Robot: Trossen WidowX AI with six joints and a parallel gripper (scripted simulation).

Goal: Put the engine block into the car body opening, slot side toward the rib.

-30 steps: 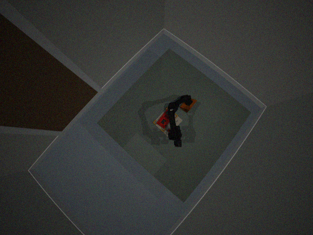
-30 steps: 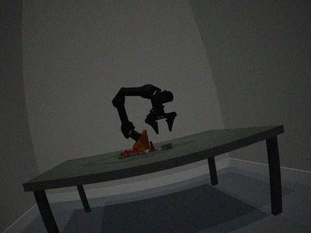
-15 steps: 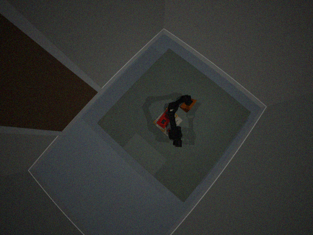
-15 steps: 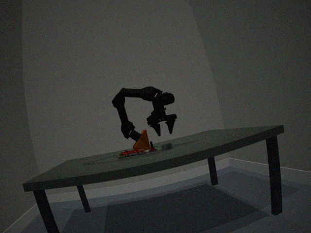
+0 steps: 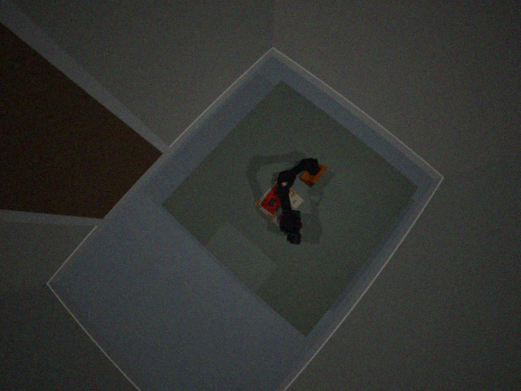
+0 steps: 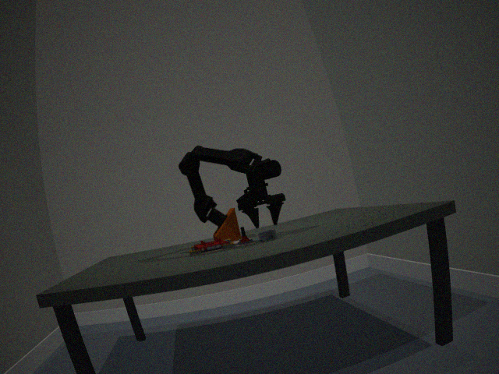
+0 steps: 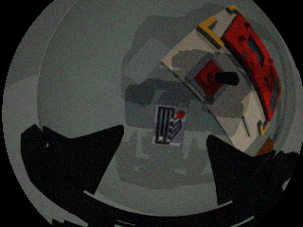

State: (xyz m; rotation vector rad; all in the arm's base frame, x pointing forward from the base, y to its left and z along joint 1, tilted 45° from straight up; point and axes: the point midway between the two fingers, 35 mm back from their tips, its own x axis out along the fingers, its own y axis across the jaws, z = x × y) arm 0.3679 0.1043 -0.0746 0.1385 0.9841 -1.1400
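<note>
Right now the engine block is 3 cm below my gripper tip.
</note>
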